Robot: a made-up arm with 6 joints.
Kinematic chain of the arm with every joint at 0, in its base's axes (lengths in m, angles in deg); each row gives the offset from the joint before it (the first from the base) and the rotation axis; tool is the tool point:
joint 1: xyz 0 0 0.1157 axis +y
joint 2: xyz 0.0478 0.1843 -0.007 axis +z
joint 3: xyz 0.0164 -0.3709 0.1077 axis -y
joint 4: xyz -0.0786 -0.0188 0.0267 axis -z
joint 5: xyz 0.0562 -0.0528 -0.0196 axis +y
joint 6: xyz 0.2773 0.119 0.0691 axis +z
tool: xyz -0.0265 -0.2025 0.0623
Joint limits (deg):
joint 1: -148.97..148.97
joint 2: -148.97..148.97
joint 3: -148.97..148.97
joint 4: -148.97..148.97
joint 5: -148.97..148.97
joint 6: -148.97..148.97
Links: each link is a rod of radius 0.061 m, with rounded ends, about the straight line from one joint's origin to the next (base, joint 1, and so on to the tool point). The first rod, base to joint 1, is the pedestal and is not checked.
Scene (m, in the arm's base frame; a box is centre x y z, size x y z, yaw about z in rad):
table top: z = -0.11
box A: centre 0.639 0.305 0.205 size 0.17 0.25 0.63 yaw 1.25
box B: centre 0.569 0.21 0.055 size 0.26 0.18 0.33 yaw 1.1
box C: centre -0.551 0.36 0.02 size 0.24 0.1 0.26 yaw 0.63
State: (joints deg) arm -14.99 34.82 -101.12 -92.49 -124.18 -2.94
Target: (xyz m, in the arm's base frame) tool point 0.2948 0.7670 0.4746
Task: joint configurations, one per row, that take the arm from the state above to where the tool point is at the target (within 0.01 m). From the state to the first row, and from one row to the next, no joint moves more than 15 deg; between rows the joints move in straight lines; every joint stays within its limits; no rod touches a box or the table.
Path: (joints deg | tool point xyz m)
1: -28.23 43.61 -105.20 -90.16 -129.14 -13.33 | 0.4228 -0.1662 0.3812
2: -41.47 52.40 -109.28 -87.82 -134.10 -23.73 | 0.3405 -0.1162 0.5038
3: -54.71 61.19 -113.36 -85.49 -139.05 -34.12 | 0.2183 -0.0565 0.6028
4: -67.95 69.98 -117.44 -83.16 -144.01 -44.52 | 0.0651 0.0134 0.6607
5: -81.20 78.76 -121.52 -80.82 -148.97 -54.91 | -0.1030 0.0923 0.6641
6: -74.53 84.32 -117.18 -79.89 -143.76 -41.39 | 0.0147 0.1411 0.6999
7: -67.87 89.88 -112.84 -78.96 -138.55 -27.86 | 0.1319 0.2159 0.7143
8: -61.21 95.44 -108.49 -78.03 -133.34 -14.34 | 0.2358 0.3147 0.7017
9: -54.55 101.01 -104.15 -77.10 -128.14 -0.81 | 0.3127 0.4308 0.6623
10: -47.88 106.57 -99.81 -76.17 -122.93 12.71 | 0.3510 0.5534 0.6026
11: -41.22 112.13 -95.47 -75.24 -117.72 26.24 | 0.3444 0.6698 0.5350
12: -34.56 117.69 -91.12 -74.31 -112.51 39.76 | 0.2948 0.7670 0.4746

